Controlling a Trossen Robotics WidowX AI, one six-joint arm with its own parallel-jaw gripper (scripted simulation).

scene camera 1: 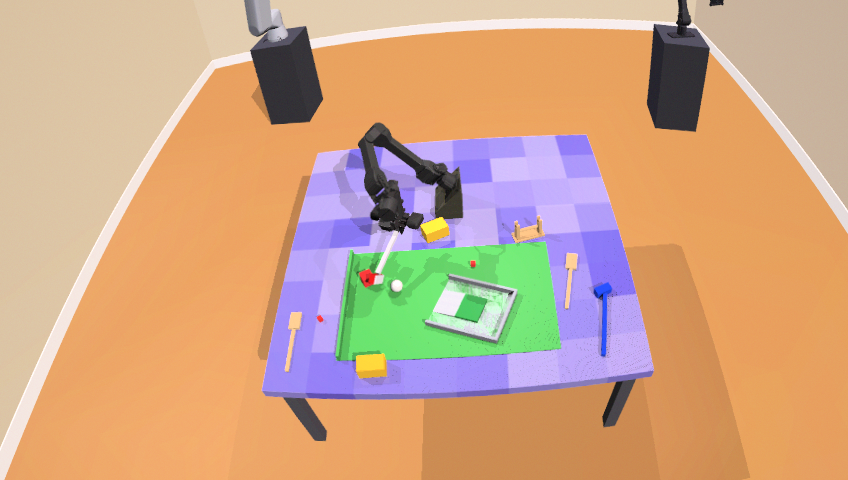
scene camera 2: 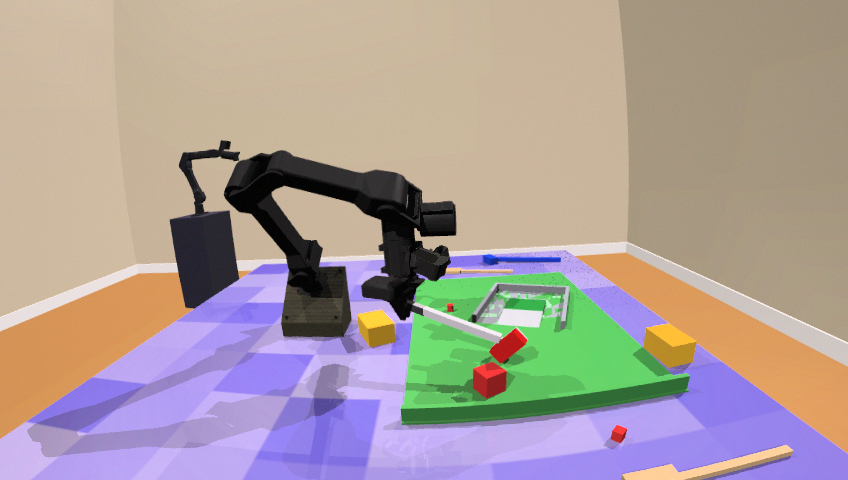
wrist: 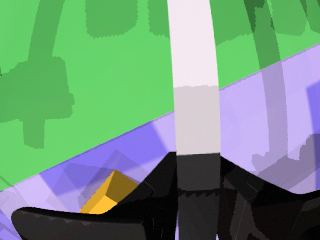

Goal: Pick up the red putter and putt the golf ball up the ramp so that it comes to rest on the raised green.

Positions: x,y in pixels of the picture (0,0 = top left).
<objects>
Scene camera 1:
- gripper: 400,233
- green mat: 378,321
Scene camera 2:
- gripper: 405,318
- red cube: 489,379
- green mat: 592,351
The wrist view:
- gripper: 189,158
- green mat: 80,80
</objects>
